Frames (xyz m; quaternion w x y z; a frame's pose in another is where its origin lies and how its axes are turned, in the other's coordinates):
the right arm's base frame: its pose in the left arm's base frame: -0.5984 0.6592 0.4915 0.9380 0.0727 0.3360 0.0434
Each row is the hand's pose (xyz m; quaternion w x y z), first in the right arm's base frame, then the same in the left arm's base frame.
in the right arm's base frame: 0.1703 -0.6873 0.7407 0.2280 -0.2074 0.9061 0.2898
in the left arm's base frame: 0.0268 -0.0755 0.8370 0.0881 0.1199 -0.8965 -0.4173
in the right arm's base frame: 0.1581 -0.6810 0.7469 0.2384 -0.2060 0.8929 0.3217
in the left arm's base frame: 0.0211 -0.0715 0.8504 0.0754 0.1066 -0.8853 -0.4462
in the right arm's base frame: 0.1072 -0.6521 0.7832 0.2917 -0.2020 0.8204 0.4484
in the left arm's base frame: 0.0041 -0.0536 0.9147 0.0068 0.0532 -0.8262 -0.5608
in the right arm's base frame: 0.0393 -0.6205 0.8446 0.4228 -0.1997 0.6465 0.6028
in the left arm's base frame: -0.0102 -0.0378 1.0092 0.1677 0.0179 0.6960 0.6979
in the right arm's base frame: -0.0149 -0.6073 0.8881 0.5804 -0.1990 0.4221 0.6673
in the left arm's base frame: -0.0246 -0.0366 1.0784 0.3881 0.0614 0.5338 0.7487
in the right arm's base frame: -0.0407 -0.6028 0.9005 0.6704 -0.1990 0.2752 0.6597
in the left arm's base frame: -0.0368 -0.0368 1.1047 0.5222 0.0718 0.4268 0.7348
